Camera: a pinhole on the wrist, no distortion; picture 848 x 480 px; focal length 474.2 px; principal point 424.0 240.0 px. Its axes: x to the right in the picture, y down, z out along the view. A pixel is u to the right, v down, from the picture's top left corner.
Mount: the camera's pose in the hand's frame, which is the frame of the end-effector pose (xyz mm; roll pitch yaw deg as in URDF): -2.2 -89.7 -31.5 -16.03 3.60 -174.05
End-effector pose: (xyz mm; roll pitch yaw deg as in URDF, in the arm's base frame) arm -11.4 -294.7 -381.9 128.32 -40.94 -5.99
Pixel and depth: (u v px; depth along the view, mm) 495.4 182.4 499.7
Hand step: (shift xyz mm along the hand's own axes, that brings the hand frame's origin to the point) -99.7 -179.9 459.8
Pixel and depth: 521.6 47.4 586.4
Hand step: -168.3 -39.7 589.0
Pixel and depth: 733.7 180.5 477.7
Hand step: -333.9 -199.0 423.6
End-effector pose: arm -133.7 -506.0 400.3 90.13 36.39 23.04
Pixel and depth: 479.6 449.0 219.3
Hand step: -23.3 -246.2 150.6
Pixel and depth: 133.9 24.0 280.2
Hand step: 144.2 -28.9 283.2
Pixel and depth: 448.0 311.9 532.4
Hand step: -36.2 -319.1 455.2
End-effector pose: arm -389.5 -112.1 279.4 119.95 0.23 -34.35
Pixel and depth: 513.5 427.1 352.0
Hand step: -63.0 -328.0 263.7
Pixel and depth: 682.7 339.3 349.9
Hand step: -194.1 -277.6 272.0
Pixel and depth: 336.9 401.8 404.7
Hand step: 75.0 -327.4 323.3
